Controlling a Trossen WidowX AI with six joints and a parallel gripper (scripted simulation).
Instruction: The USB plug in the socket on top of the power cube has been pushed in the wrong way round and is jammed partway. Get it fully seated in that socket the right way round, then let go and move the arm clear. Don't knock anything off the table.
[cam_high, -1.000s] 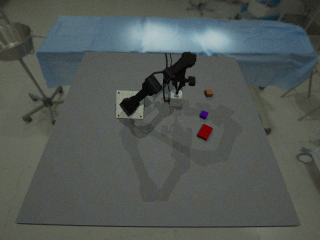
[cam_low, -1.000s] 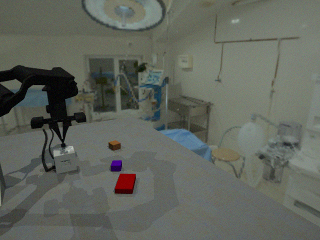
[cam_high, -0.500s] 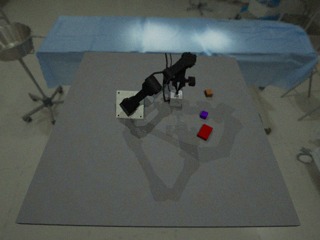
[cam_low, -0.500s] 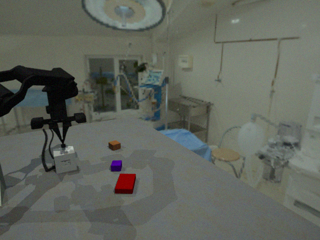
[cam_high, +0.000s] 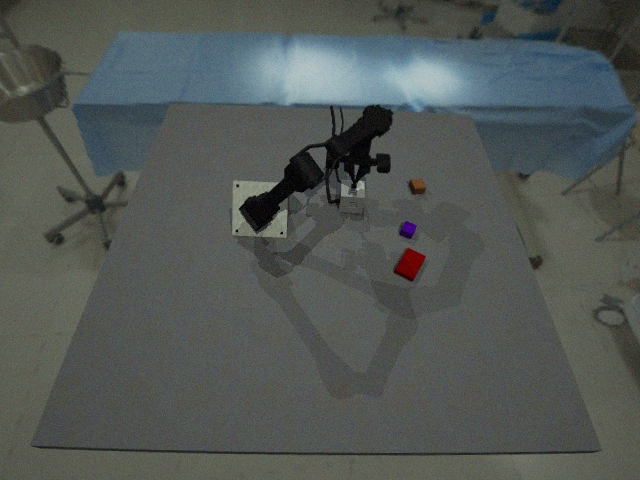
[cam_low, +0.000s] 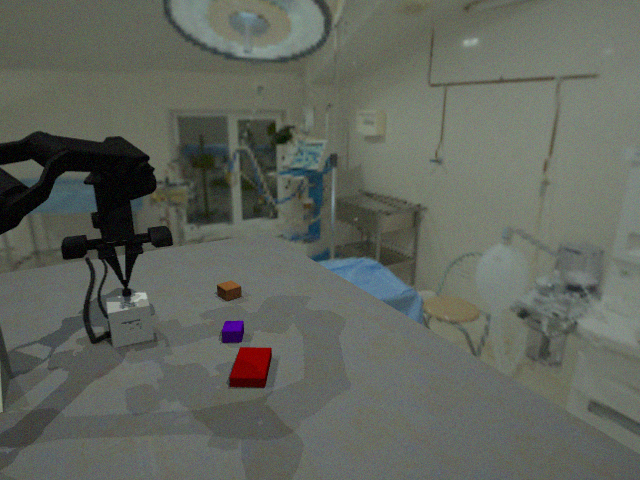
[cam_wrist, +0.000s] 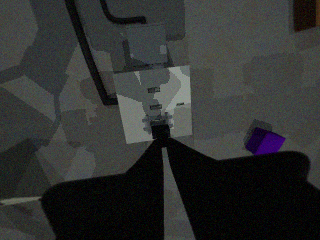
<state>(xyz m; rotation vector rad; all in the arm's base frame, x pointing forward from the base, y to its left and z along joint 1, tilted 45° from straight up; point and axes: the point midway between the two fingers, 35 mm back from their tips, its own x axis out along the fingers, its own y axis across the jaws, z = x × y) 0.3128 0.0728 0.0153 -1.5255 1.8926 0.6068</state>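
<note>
The dark USB plug is 2 cm below my gripper tip. Round my gripper tip: orange block 25 cm ahead, 7 cm to the left, 11 cm below; then purple cube 17 cm ahead, 12 cm to the right, 11 cm below; then USB socket 5 cm below.
</note>
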